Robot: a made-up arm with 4 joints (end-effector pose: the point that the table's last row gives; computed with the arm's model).
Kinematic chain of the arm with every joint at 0, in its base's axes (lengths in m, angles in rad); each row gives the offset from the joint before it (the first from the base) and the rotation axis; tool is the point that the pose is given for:
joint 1: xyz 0 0 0.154 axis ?
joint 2: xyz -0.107 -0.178 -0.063 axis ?
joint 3: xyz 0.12 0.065 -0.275 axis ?
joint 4: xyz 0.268 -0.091 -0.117 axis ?
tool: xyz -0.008 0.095 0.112
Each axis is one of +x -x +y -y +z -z.
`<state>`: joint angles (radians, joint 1 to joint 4).
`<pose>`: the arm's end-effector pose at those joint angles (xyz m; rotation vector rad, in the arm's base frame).
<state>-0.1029 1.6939 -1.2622 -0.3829</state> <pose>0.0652 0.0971 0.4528 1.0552 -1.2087 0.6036</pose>
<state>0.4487 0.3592 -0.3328 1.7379</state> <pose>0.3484 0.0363 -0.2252 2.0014 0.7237 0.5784</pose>
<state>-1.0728 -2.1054 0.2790 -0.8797</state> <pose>-0.3422 -0.5029 0.2511 -2.7795 1.3618 -0.4291</pose>
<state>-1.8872 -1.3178 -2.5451 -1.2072</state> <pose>-0.4628 0.3922 -0.1857 -0.2583 0.5477 1.0370</pose>
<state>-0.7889 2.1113 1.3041 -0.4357</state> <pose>0.2248 0.0507 0.1114 1.9234 0.7726 -0.9225</pose>
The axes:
joint 1: +z
joint 2: +x
joint 3: -z
joint 4: +x

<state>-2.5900 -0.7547 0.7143 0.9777</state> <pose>-0.3666 0.3596 0.0483 -0.7002 -0.5310 -2.9418</pose>
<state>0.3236 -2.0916 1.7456 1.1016</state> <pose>-0.0674 -0.3584 0.3621 -0.4203 -1.9016 0.2613</pose>
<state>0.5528 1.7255 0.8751 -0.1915</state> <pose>0.0964 0.2204 0.0192 1.1390 1.1279 -0.1257</pose>
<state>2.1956 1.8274 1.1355 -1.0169</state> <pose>-0.3113 -0.0127 0.0530 -0.8056 1.3465 1.6350</pose>
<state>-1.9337 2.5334 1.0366 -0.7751</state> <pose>0.0675 -0.2320 0.3270 2.0381 -0.7007 -1.1212</pose>
